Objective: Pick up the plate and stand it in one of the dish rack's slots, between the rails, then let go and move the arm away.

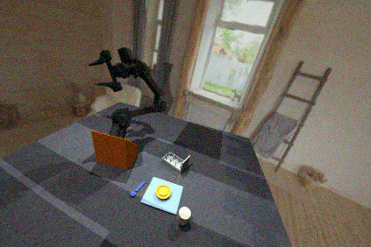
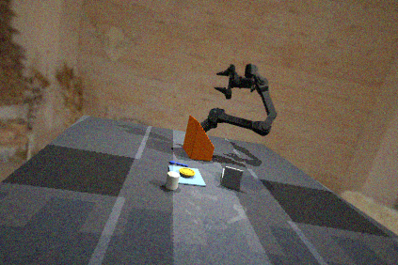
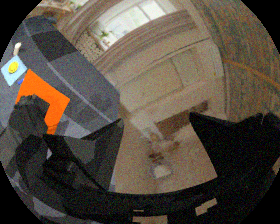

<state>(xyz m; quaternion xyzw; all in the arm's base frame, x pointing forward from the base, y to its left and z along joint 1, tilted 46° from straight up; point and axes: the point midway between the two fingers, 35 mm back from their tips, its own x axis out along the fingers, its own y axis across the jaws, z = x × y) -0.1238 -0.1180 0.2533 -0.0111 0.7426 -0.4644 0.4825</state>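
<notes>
The yellow plate lies 42 cm ahead of my gripper tip, 20 cm to the right of it and 38 cm below it. Round my gripper tip: light blue sheet 43 cm ahead, 20 cm to the right, 39 cm below; dish rack 44 cm ahead, 1 cm to the right, 37 cm below; blue spoon 31 cm ahead, 22 cm to the right, 39 cm below.
</notes>
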